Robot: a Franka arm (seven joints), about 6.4 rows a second.
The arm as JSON. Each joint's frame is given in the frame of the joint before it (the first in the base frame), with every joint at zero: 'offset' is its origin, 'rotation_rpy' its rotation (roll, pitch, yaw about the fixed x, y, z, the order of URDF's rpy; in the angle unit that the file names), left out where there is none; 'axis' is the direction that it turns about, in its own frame. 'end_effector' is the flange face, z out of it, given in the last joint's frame.
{
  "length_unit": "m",
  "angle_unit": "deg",
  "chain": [
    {
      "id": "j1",
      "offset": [
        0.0,
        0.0,
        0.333
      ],
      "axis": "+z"
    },
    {
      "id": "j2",
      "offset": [
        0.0,
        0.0,
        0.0
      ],
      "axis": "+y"
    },
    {
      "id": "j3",
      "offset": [
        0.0,
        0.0,
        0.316
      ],
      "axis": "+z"
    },
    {
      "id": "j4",
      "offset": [
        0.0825,
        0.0,
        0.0
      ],
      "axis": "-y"
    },
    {
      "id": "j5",
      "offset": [
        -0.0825,
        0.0,
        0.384
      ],
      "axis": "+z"
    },
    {
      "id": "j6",
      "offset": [
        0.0,
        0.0,
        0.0
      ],
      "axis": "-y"
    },
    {
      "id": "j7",
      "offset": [
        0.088,
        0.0,
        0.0
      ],
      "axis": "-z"
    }
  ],
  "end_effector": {
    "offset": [
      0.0,
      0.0,
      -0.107
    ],
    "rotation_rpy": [
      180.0,
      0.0,
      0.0
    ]
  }
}
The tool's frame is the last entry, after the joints.
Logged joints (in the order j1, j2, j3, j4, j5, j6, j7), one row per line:
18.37, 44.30, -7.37, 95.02, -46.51, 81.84, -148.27
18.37, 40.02, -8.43, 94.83, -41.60, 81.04, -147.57
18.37, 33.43, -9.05, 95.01, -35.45, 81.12, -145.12
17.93, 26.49, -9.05, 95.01, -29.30, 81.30, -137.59
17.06, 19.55, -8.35, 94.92, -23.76, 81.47, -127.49
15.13, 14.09, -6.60, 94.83, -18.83, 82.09, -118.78
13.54, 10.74, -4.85, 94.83, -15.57, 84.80, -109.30
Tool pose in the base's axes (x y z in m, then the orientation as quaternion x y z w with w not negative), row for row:
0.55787, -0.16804, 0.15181, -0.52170, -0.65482, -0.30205, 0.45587
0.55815, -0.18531, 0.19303, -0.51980, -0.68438, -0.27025, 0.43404
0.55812, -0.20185, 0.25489, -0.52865, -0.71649, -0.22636, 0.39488
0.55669, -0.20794, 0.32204, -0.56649, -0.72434, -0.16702, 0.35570
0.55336, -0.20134, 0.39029, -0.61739, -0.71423, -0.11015, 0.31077
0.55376, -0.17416, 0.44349, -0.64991, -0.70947, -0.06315, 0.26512
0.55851, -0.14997, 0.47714, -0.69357, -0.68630, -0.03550, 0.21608
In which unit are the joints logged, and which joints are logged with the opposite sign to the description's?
The joints are logged in degrees. Opposite sign: j1, j4, j5.
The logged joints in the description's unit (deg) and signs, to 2 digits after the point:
-18.37, 44.30, -7.37, -95.02, 46.51, 81.84, -148.27
-18.37, 40.02, -8.43, -94.83, 41.60, 81.04, -147.57
-18.37, 33.43, -9.05, -95.01, 35.45, 81.12, -145.12
-17.93, 26.49, -9.05, -95.01, 29.30, 81.30, -137.59
-17.06, 19.55, -8.35, -94.92, 23.76, 81.47, -127.49
-15.13, 14.09, -6.60, -94.83, 18.83, 82.09, -118.78
-13.54, 10.74, -4.85, -94.83, 15.57, 84.80, -109.30

